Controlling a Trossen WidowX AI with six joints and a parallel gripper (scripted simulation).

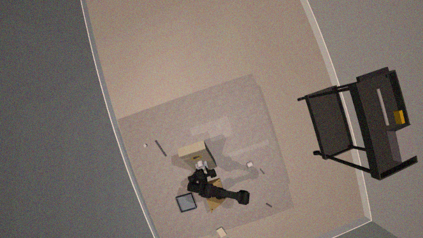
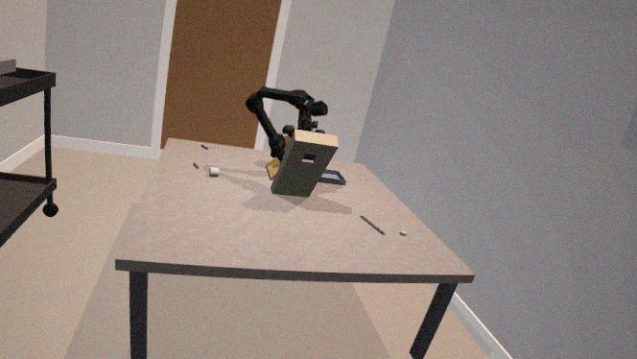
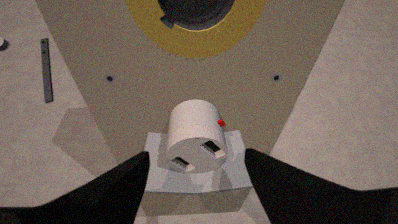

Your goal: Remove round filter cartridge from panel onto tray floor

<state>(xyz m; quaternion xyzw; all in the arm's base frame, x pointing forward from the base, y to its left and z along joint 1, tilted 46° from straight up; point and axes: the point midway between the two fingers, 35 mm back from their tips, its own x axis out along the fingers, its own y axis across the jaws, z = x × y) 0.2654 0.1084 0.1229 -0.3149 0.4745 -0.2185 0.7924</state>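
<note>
The filter cartridge lies 20 mm below my gripper tip and 10 mm ahead of it. The rest, counted from my gripper tip: tiny white piece (450 mm to the left, 290 mm ahead, 240 mm below); then dark-rimmed square tray (330 mm behind, 300 mm to the left, 230 mm below).
</note>
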